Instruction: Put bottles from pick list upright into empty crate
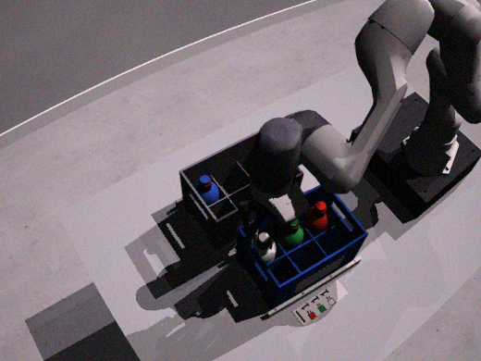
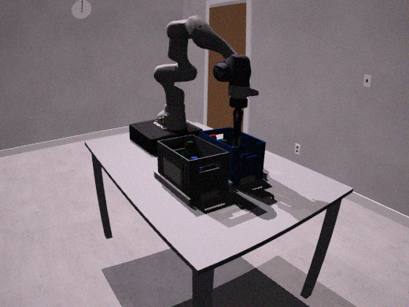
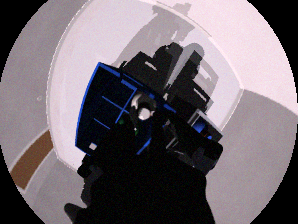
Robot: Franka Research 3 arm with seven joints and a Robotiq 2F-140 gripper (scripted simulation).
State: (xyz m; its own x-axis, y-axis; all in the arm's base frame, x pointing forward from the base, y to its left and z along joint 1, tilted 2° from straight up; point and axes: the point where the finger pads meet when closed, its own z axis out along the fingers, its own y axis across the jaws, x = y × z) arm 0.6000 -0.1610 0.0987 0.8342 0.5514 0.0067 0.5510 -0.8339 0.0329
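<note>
Right now my hand is 80 mm above the white-labelled bottle. The rest, counted from my hand: black crate: 170 mm to the right, 100 mm behind, 90 mm below; then blue crate: 90 mm below, 80 mm behind, 60 mm to the left; then red-label bottle: 170 mm behind, 80 mm below, 40 mm to the left.
</note>
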